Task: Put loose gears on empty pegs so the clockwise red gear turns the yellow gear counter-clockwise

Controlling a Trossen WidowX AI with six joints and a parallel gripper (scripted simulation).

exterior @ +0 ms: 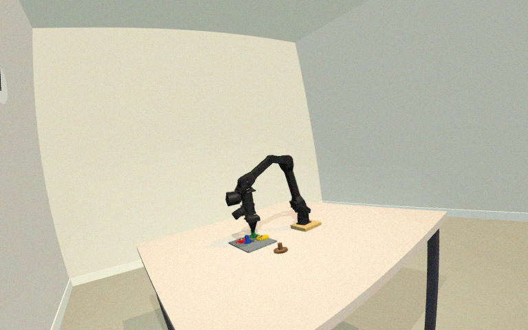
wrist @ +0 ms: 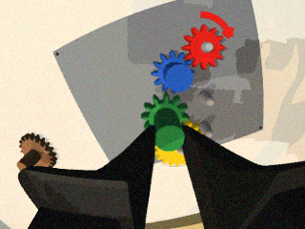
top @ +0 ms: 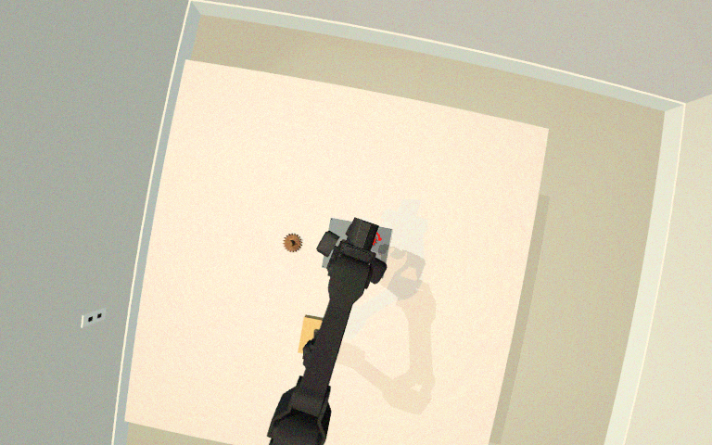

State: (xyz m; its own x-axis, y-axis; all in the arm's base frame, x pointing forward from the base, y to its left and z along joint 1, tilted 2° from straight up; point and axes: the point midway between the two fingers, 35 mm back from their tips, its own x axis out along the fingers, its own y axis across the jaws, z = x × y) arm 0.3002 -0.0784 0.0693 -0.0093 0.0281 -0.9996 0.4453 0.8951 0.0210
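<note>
My gripper tip is 4 cm above the blue gear, 3 cm short of it and 2 cm to the left of it. Also, from my gripper tip: yellow gear: 5 cm below, 5 cm behind; green gear: 1 cm below; red gear: 6 cm to the right, 5 cm below, 4 cm ahead.
</note>
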